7 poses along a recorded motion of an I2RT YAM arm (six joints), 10 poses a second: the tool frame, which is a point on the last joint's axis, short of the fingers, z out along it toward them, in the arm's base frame.
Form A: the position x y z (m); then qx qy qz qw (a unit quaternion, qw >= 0).
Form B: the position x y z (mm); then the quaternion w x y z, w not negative. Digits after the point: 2 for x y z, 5 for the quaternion.
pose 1, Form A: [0.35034 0.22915 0.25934 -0.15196 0.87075 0.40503 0.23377]
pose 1, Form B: [350.34 229.15 259.34 0.23377 -0.15196 0.87075 0.40503]
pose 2, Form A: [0.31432 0.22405 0.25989 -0.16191 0.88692 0.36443 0.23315]
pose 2, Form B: [314.32 224.05 259.89 0.23315 -0.16191 0.88692 0.36443]
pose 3, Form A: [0.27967 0.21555 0.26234 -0.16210 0.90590 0.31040 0.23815]
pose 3, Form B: [279.67 215.55 262.34 0.23815 -0.16210 0.90590 0.31040]
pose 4, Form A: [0.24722 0.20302 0.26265 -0.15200 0.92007 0.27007 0.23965]
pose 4, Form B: [247.22 203.02 262.65 0.23965 -0.15200 0.92007 0.27007]
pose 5, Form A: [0.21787 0.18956 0.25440 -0.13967 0.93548 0.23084 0.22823]
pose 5, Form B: [217.87 189.56 254.40 0.22823 -0.13967 0.93548 0.23084]
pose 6, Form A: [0.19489 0.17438 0.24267 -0.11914 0.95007 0.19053 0.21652]
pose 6, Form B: [194.89 174.38 242.67 0.21652 -0.11914 0.95007 0.19053]
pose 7, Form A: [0.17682 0.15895 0.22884 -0.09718 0.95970 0.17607 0.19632]
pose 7, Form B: [176.82 158.95 228.84 0.19632 -0.09718 0.95970 0.17607]
